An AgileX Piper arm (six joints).
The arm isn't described. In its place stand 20 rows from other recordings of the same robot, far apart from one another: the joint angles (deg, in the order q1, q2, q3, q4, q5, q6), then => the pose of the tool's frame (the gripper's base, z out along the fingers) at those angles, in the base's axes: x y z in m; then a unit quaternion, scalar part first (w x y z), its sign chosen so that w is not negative.
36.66, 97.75, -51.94, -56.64, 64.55, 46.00 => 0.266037 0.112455 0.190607 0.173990 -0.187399 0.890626 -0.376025
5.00, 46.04, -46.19, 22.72, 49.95, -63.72 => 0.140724 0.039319 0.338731 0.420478 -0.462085 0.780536 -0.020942
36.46, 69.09, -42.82, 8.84, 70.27, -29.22 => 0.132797 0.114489 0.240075 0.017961 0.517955 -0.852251 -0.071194
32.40, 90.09, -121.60, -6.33, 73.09, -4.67 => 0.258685 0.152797 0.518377 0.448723 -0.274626 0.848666 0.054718
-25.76, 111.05, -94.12, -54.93, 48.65, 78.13 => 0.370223 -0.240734 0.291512 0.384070 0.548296 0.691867 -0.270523
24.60, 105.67, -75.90, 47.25, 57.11, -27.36 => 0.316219 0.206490 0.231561 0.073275 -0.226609 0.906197 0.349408
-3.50, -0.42, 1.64, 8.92, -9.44, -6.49 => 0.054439 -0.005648 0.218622 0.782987 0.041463 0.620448 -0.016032
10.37, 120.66, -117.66, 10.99, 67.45, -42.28 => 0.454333 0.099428 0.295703 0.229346 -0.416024 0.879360 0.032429
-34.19, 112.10, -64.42, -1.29, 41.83, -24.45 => 0.288719 -0.197792 0.125718 0.037857 0.076802 0.995866 -0.030323
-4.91, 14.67, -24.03, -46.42, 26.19, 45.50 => 0.057315 -0.034125 0.308773 0.667615 0.154656 0.715687 -0.134770
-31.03, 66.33, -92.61, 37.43, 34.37, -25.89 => 0.196270 -0.081633 0.550247 0.722141 0.098441 0.683827 -0.034682
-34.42, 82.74, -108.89, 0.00, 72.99, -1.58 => 0.225734 -0.154679 0.495821 0.388015 0.258080 0.875754 -0.126074
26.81, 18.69, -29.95, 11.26, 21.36, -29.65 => 0.059464 0.037302 0.333892 0.673643 -0.309196 0.667466 0.071359
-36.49, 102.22, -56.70, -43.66, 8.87, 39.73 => 0.287006 -0.224345 0.178475 0.327102 0.281850 0.885411 -0.172082
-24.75, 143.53, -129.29, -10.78, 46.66, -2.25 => 0.496365 -0.242459 0.167022 0.264155 0.144885 0.941659 -0.150028
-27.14, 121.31, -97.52, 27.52, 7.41, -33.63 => 0.453016 -0.226126 0.245313 0.518965 0.137067 0.833718 -0.129621
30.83, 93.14, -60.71, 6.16, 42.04, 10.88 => 0.270381 0.168986 0.221939 0.151121 -0.137842 0.973416 0.103067
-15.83, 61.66, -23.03, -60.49, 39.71, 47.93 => 0.143310 -0.093226 0.206686 0.223803 0.165452 0.903706 -0.325351
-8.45, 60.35, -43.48, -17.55, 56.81, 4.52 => 0.172271 -0.048808 0.276144 0.177846 0.051611 0.971633 -0.147094
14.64, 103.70, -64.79, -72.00, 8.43, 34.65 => 0.387475 0.088105 0.212916 0.427888 -0.360929 0.815159 -0.148854
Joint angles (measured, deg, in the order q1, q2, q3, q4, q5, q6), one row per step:
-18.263 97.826 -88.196 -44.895 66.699 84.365
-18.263 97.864 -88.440 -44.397 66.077 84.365
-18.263 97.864 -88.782 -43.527 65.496 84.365
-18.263 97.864 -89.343 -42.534 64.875 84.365
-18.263 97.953 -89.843 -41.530 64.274 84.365
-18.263 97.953 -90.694 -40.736 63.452 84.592
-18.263 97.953 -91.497 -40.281 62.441 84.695
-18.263 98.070 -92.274 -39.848 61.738 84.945
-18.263 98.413 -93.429 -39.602 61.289 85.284
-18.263 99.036 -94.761 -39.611 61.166 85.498
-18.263 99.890 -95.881 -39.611 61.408 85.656
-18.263 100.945 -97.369 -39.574 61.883 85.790
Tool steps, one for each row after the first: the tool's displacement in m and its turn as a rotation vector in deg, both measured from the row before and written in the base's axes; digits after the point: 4 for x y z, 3 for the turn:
0.0015 0.0004 0.0007 0.301 -0.782 0.396
0.0015 0.0008 0.0010 0.614 -1.003 0.338
0.0018 0.0008 0.0021 0.650 -1.283 0.357
0.0020 0.0008 0.0012 0.705 -1.136 0.344
0.0022 0.0006 0.0039 0.363 -1.809 0.345
0.0023 0.0003 0.0042 -0.017 -1.712 0.570
0.0022 0.0001 0.0032 0.108 -1.447 0.273
0.0029 -0.0004 0.0037 -0.035 -1.408 0.055
0.0034 -0.0011 0.0028 -0.200 -0.906 -0.066
0.0037 -0.0013 0.0000 0.023 -0.184 -0.260
0.0043 -0.0016 0.0003 0.059 -0.169 -0.391

